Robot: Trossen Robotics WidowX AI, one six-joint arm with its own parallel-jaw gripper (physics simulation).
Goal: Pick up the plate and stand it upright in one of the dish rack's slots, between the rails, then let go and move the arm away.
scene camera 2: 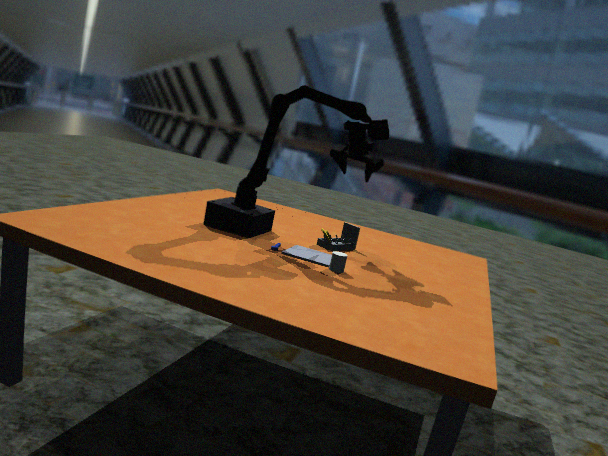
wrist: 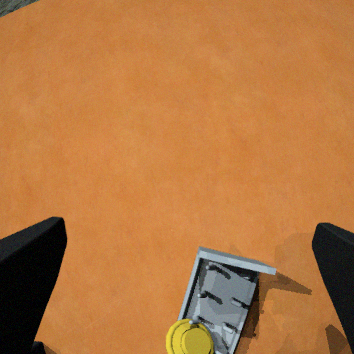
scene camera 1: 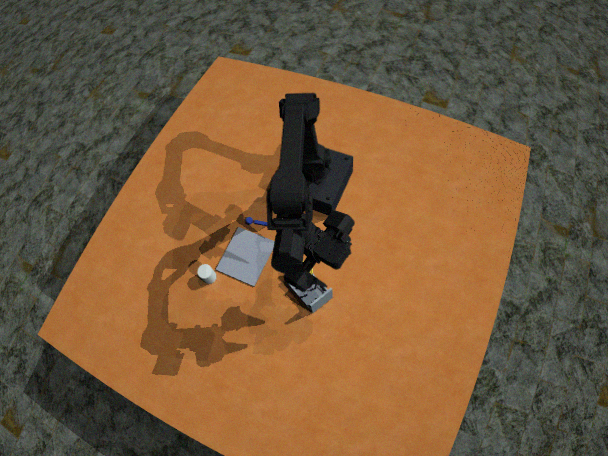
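The yellow plate (scene camera 2: 326, 234) (wrist: 194, 341) is tilted at the rack's end away from the tall end wall. Its round face shows from above in the wrist view, overlapping the rack's side edge; its lower edge is hidden. In scene camera 1 a sliver of the plate (scene camera 1: 312, 271) shows beside the arm. The grey dish rack (scene camera 1: 322, 299) (scene camera 2: 351, 236) (wrist: 235, 259) stands on the table, with short dark rails inside its tray. My gripper (scene camera 2: 356, 176) (wrist: 194, 235) is open and empty, high above the rack, its fingers wide apart and pointing down.
A flat grey board (scene camera 1: 247, 255) (scene camera 2: 304, 254) lies beside the rack. A white cylinder (scene camera 1: 206, 274) (scene camera 2: 338, 262) stands at the board's far side from the rack. A small blue item (scene camera 1: 250, 220) (scene camera 2: 276, 247) lies near the board, towards the black robot base (scene camera 1: 334, 175) (scene camera 2: 239, 218).
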